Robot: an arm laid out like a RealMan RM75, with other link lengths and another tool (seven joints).
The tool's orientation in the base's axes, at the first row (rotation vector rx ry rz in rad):
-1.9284 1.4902 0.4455
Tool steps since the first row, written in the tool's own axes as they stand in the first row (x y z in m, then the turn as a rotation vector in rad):
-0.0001 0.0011 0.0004 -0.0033 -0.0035 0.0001
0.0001 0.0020 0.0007 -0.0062 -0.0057 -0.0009
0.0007 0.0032 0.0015 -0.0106 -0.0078 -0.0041
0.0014 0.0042 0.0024 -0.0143 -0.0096 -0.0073
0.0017 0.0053 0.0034 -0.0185 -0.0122 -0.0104
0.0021 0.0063 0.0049 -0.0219 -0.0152 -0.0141
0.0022 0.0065 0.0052 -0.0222 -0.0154 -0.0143
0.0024 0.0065 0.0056 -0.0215 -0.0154 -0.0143
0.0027 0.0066 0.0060 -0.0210 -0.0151 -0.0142
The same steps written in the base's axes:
-0.0010 0.0002 -0.0005 0.0024 0.0030 0.0030
-0.0018 0.0001 -0.0011 0.0035 0.0047 0.0061
-0.0026 0.0001 -0.0024 0.0038 0.0060 0.0118
-0.0033 0.0000 -0.0038 0.0040 0.0068 0.0170
-0.0041 0.0003 -0.0051 0.0048 0.0081 0.0226
-0.0048 0.0009 -0.0067 0.0062 0.0085 0.0282
-0.0049 0.0010 -0.0070 0.0063 0.0087 0.0286
-0.0048 0.0011 -0.0074 0.0065 0.0082 0.0282
-0.0047 0.0011 -0.0079 0.0064 0.0078 0.0277

